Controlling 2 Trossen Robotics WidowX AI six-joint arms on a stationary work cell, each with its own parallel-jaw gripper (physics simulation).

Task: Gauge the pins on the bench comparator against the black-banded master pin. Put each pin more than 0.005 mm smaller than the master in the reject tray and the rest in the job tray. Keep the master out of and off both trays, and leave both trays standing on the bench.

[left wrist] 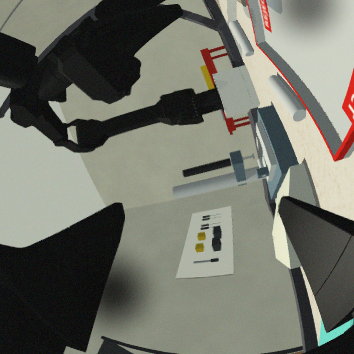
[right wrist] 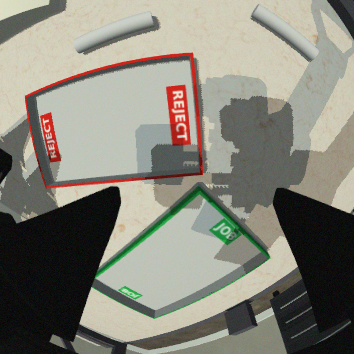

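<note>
The reject tray has a red rim and stands left of centre in the right wrist view. The green-rimmed job tray stands below it, one corner close to the reject tray's corner. No pin shows in either tray. A plain grey pin lies behind the reject tray and another pin lies at upper right. In the left wrist view, one pin lies near the blue-grey comparator, another pin farther up. The black-banded master shows in neither view. My right gripper is open above the trays. My left gripper is open, apart from the comparator.
A pale box with red brackets is beside the comparator. A pale angular block shows by my left gripper's right finger. Black arm parts fill the upper left. A dark ribbed block is at the bench edge. A poster shows beyond.
</note>
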